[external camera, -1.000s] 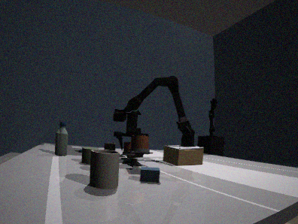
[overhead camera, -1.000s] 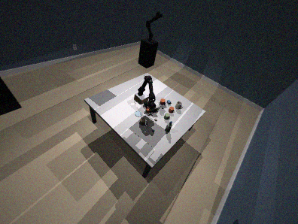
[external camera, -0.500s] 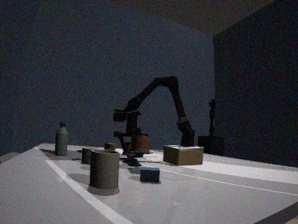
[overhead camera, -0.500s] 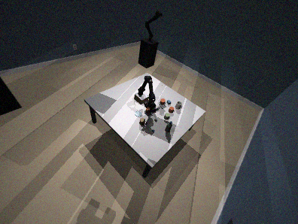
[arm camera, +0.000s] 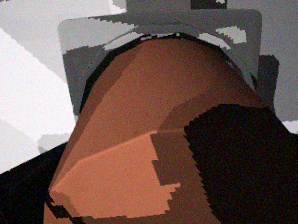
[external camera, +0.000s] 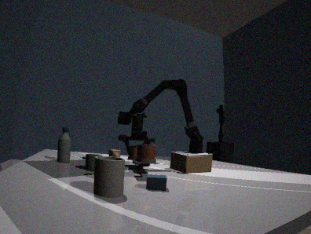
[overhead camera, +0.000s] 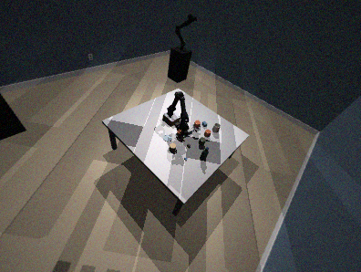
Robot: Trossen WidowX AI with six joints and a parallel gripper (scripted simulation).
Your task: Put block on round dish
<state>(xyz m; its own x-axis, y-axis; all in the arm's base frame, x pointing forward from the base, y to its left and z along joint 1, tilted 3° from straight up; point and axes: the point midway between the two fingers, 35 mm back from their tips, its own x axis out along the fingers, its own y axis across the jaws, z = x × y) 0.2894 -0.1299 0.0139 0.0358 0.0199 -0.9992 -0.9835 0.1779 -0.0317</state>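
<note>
My gripper tip is now 10 mm to the right of the grey block and 10 mm above it. Also, from my gripper tip: balance: 130 mm to the left, 30 mm ahead, 20 mm below; round pale blue dish: 120 mm to the right, 80 mm behind, 60 mm below; orange-brown cup: 20 mm to the right, 10 mm above.
</note>
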